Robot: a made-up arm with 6 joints.
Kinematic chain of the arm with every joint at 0, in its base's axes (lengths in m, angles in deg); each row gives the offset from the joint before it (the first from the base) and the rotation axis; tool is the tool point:
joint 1: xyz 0 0 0.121 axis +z
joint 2: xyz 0 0 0 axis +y
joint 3: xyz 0 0 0.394 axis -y
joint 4: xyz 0 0 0 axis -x
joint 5: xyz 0.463 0 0 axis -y
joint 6: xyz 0 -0.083 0 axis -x
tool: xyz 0 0 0
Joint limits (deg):
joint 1: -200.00..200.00
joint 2: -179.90..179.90
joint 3: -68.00..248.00
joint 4: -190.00..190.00
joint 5: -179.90..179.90
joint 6: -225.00..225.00
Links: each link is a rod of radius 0.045 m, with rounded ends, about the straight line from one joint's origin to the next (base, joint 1, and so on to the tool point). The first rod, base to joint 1, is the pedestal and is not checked.
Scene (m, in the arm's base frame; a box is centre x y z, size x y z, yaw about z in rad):
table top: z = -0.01
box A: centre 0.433 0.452 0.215 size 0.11 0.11 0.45 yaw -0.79
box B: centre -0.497 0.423 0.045 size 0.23 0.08 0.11 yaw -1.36
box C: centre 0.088 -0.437 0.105 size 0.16 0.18 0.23 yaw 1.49
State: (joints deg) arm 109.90 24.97 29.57 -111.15 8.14 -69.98
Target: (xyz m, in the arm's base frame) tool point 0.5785 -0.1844 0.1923
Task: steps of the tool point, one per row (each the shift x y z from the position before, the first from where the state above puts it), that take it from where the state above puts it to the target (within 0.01 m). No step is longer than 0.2 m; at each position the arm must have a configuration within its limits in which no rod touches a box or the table.
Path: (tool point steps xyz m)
1: 0.1409 0.0421 0.0286
2: 0.1470 0.0069 0.0287
3: 0.1442 -0.0287 0.0286
4: 0.1323 -0.0624 0.0287
5: 0.1126 -0.0919 0.0284
6: 0.1066 -0.0962 -0.0798
7: 0.0730 -0.1254 -0.0807
8: 0.0317 -0.1417 -0.0796
9: -0.0123 -0.1430 -0.0767
10: -0.0535 -0.1301 -0.0720

